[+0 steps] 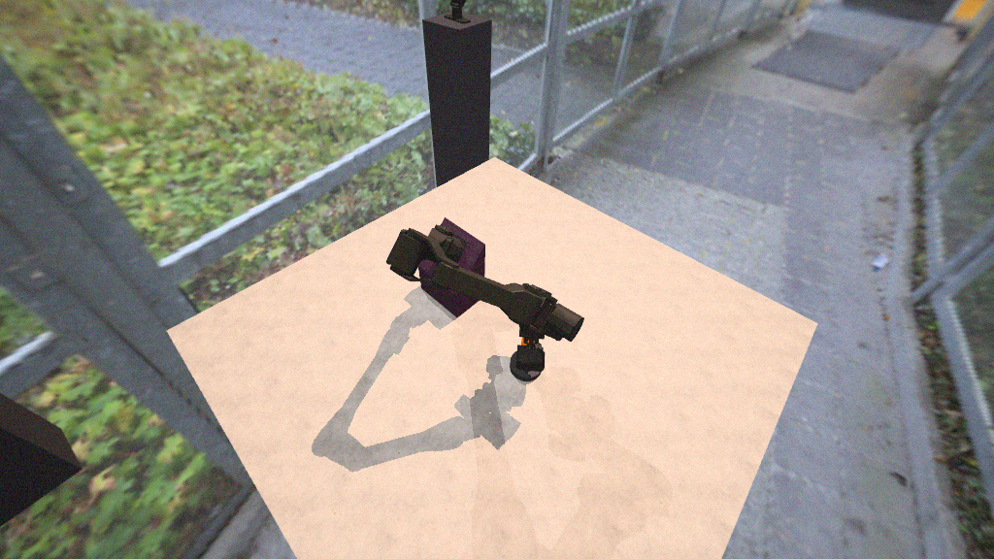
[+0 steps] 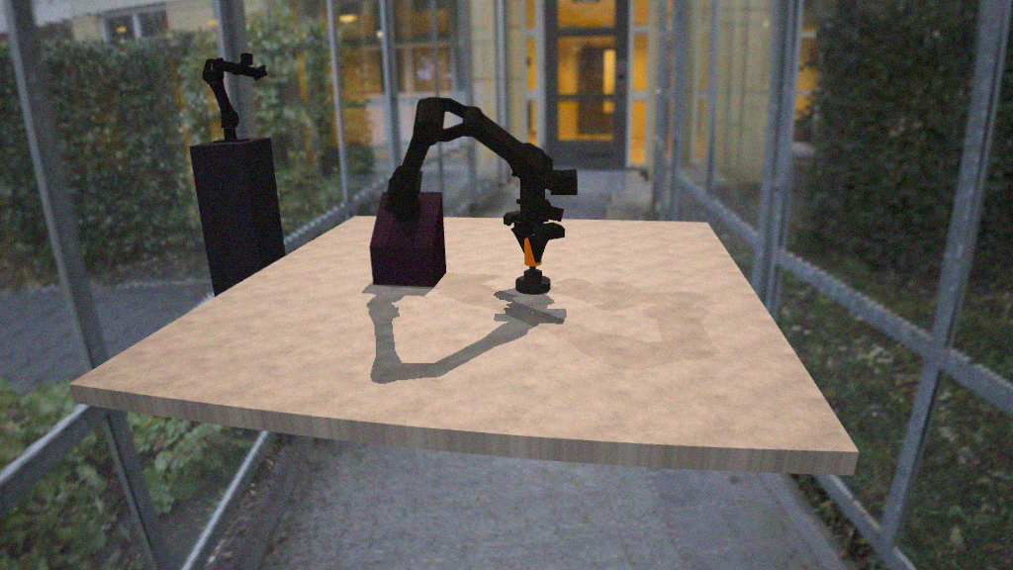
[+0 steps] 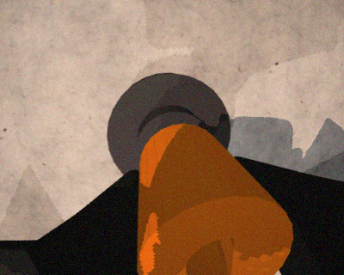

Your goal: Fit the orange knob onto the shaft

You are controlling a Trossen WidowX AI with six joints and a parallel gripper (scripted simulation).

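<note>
My gripper tip is now 20 mm below the orange knob. Round my gripper tip: pedestal 40 mm below.
</note>
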